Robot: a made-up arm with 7 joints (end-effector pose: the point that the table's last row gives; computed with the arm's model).
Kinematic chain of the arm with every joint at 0, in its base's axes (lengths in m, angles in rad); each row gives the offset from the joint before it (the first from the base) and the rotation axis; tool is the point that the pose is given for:
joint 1: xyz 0 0 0.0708 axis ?
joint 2: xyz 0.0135 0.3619 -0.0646 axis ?
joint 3: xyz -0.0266 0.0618 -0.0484 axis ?
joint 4: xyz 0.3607 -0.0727 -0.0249 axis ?
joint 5: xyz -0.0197 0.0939 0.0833 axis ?
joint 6: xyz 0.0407 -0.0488 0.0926 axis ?
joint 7: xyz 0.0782 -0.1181 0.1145 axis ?
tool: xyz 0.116 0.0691 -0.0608
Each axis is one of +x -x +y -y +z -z.
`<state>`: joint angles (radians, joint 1 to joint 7).
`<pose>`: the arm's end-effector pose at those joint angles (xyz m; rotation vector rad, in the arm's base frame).
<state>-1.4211 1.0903 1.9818 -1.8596 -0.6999 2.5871 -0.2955</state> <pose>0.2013 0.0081 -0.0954 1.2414 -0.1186 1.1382</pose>
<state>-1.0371 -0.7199 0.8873 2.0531 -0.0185 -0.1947 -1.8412</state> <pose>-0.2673 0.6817 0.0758 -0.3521 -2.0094 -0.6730</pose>
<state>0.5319 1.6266 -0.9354 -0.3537 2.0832 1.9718 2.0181</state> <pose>0.7137 0.2214 -0.1498 0.8573 -0.7513 -1.5574</pose>
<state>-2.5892 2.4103 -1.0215 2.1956 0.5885 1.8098 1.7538</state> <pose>-0.0571 -0.3041 -0.1594 -1.2944 -0.9996 0.9103</pose>
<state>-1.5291 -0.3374 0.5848 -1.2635 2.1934 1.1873 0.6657</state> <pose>-0.5055 0.1968 -0.4376 1.0613 -2.0133 -1.9532</pose>
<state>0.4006 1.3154 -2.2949 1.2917 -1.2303 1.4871 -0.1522</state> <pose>-0.2787 0.4072 0.0335 0.2346 2.1731 -1.5641</pose>
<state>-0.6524 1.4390 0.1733 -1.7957 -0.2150 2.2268 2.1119</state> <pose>0.1709 0.7453 0.2515 0.5925 -1.6803 0.7157</pose>
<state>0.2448 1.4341 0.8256 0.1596 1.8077 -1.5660 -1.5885</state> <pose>0.0672 -0.0955 0.1028 0.2744 -1.7827 -2.3321</pose>
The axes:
joint 1: -z
joint 2: -x
joint 3: +y
joint 4: +z
joint 5: +y
joint 6: -x
joint 7: -x

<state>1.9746 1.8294 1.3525 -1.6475 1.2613 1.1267 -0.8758</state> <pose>-0.0977 0.0596 0.3778 0.3065 -0.2364 1.2759</pose>
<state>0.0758 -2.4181 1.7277 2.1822 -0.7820 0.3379 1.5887</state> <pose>0.3266 0.6556 0.4537 2.5355 -1.0678 0.0279</pose>
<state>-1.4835 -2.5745 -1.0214 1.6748 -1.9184 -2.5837 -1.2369</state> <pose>-0.1814 -0.0597 -0.3801 0.3125 0.7462 -1.4763</pose>
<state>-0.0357 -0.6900 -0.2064 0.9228 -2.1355 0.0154 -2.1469</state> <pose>0.1276 0.0359 -0.1632 -1.0794 1.1704 -1.9182</pose>
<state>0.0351 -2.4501 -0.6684 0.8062 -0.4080 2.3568 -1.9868</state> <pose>0.1276 -0.0485 -0.0119 1.6100 -1.1713 -1.0222</pose>
